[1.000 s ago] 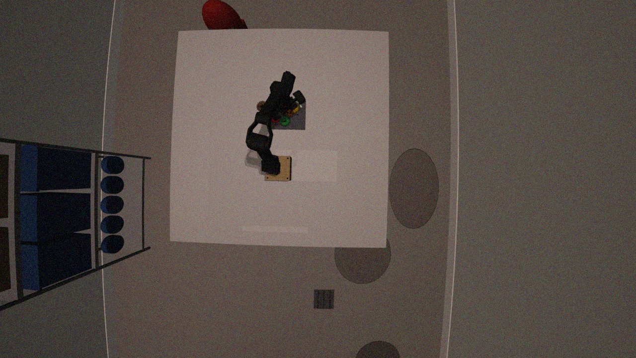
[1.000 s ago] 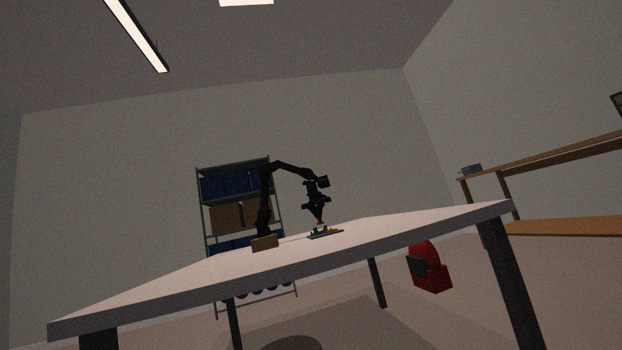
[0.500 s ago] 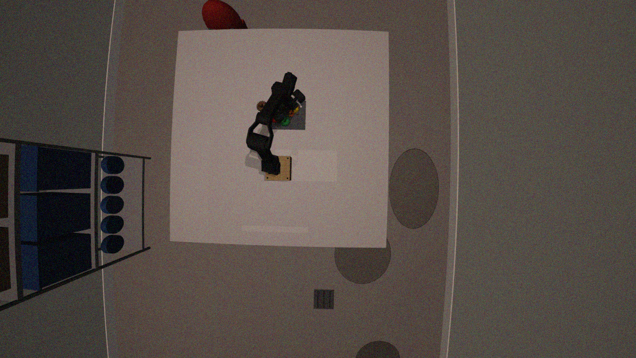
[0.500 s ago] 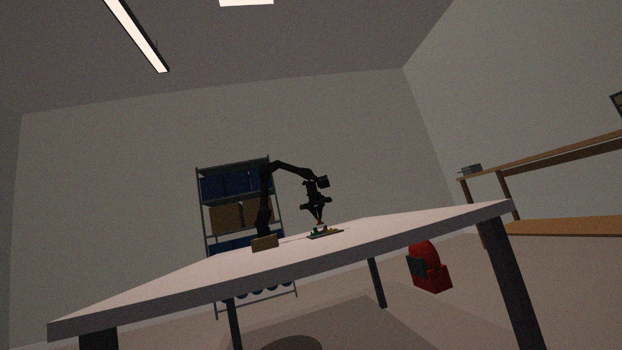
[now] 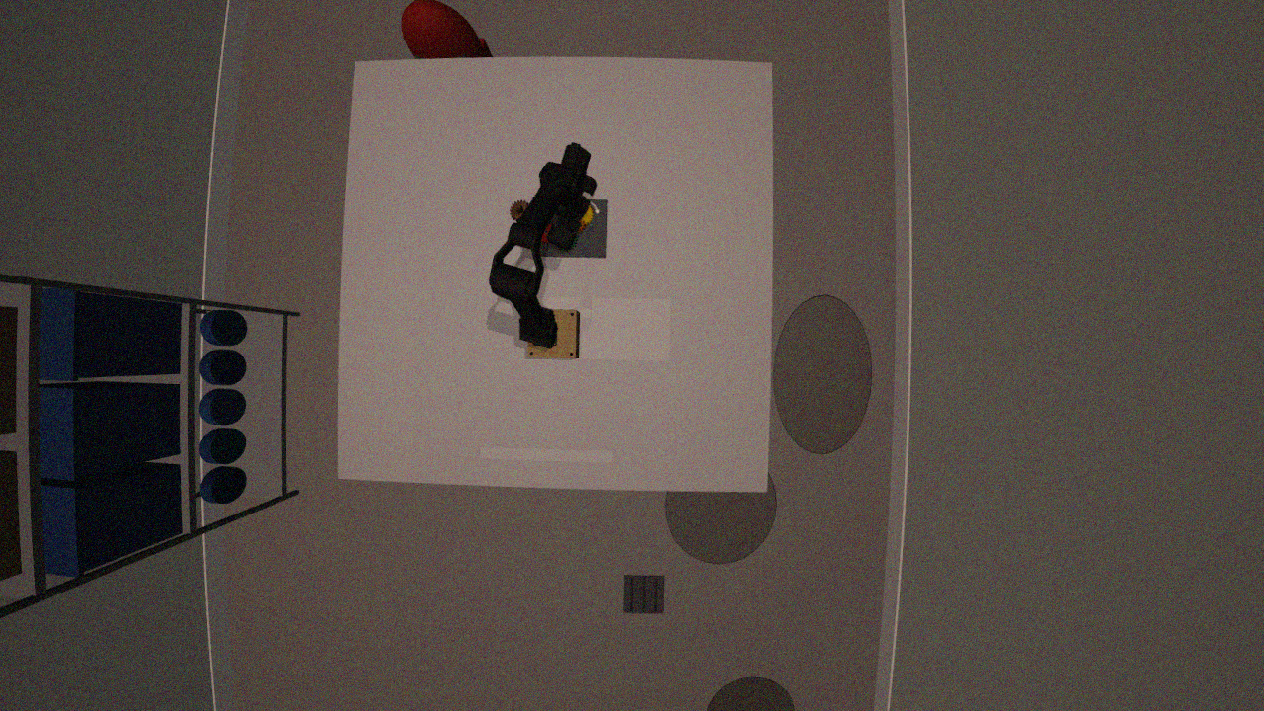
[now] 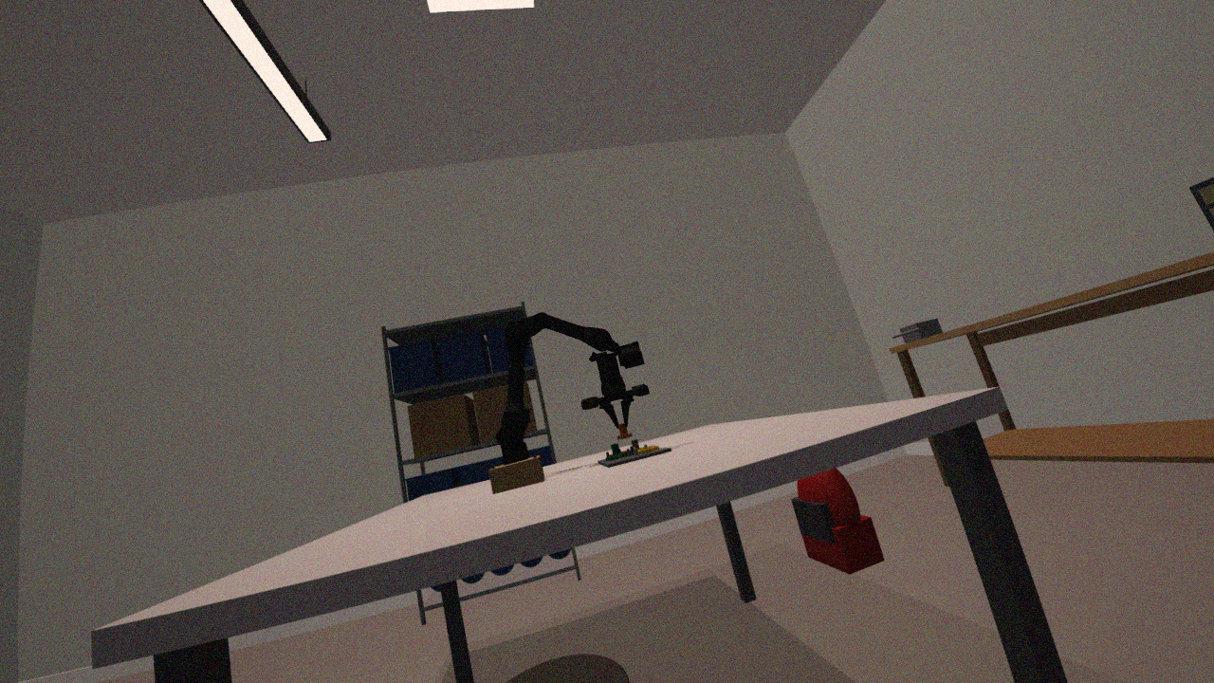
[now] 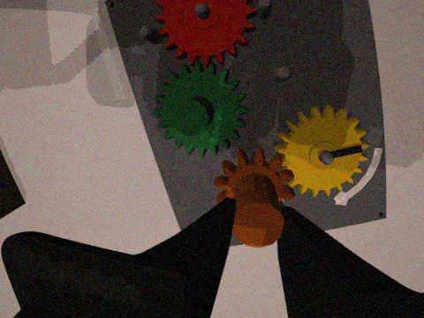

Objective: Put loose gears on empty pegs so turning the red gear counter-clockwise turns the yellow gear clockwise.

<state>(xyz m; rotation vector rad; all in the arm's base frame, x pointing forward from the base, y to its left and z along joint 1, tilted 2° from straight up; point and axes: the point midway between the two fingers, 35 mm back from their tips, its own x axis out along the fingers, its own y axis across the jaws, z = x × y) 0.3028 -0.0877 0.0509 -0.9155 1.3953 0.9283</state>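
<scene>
My gripper tip is 3 cm past the green gear, 4 cm to the right of it and 6 cm above it. The rest, counted from my gripper tip: small orange gear (1 cm below); red gear (1 cm behind, 10 cm to the left, 7 cm below); red arrow (2 cm behind, 14 cm to the left, 8 cm below).
</scene>
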